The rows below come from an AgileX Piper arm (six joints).
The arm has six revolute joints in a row. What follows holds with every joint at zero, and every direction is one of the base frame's.
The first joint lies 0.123 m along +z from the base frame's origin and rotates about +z.
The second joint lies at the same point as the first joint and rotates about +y.
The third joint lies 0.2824 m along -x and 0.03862 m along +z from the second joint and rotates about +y.
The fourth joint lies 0.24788 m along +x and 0.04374 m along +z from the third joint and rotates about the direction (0.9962, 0, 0.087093).
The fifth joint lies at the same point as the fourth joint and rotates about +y.
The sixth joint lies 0.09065 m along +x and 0.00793 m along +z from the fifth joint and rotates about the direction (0.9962, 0, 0.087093).
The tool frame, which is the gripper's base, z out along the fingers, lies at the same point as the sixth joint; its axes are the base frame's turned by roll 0, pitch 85.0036 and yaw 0 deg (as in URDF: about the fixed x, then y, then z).
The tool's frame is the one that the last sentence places.
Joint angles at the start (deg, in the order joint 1, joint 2, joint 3, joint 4, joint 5, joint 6):
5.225 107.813 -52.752 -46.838 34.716 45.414
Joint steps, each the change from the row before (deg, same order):
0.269 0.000 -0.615 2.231 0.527 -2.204
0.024 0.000 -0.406 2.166 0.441 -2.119
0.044 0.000 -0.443 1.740 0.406 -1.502
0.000 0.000 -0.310 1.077 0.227 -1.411
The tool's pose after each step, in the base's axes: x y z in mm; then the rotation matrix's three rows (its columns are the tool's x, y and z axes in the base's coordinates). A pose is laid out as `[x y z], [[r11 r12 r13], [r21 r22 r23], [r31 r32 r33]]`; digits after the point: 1 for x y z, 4 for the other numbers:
[324.8 -5.8 123.0], [[-0.9630 0.0824 0.2566], [-0.0229 0.9237 -0.3824], [-0.2685 -0.3741 -0.8876]]
[324.9 -4.6 123.6], [[-0.9668 0.0758 0.2442], [-0.0211 0.9280 -0.3719], [-0.2548 -0.3647 -0.8956]]
[325.5 -3.4 124.5], [[-0.9690 0.0742 0.2357], [-0.0170 0.9316 -0.3630], [-0.2465 -0.3557 -0.9015]]
[326.0 -2.8 125.1], [[-0.9707 0.0655 0.2312], [-0.0220 0.9339 -0.3570], [-0.2393 -0.3516 -0.9050]]

